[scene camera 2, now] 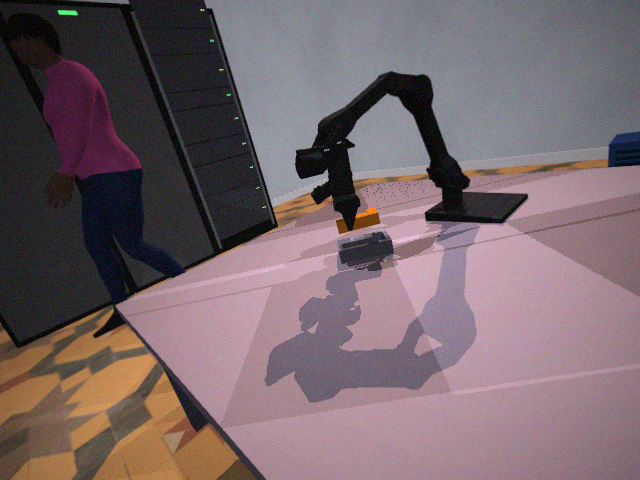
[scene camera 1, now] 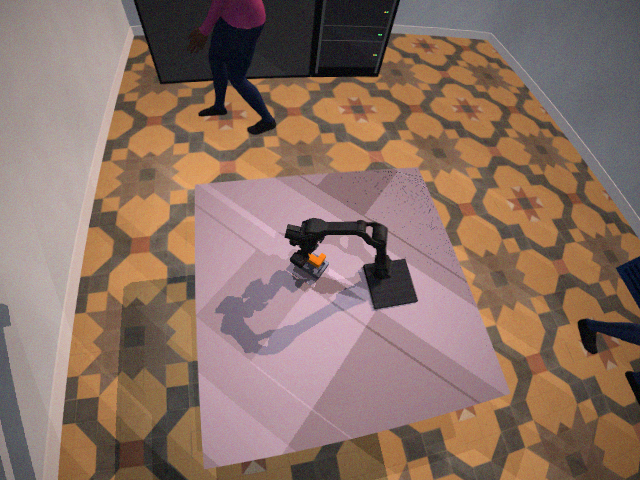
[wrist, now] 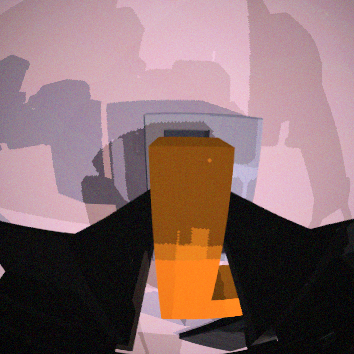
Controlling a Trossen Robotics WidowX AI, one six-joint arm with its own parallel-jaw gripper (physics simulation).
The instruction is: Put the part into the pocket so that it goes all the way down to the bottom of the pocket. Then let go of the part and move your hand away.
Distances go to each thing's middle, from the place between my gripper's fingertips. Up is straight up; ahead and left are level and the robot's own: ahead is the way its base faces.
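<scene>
The grey pocket block (wrist: 244, 133) has my gripper 60 mm above it, and the gripper is also 30 mm past the block and 10 mm to the right of it. There is an orange L-shaped part (wrist: 190, 177) as well, which I see 20 mm to the left of my hand, 20 mm behind it and 10 mm above it.
</scene>
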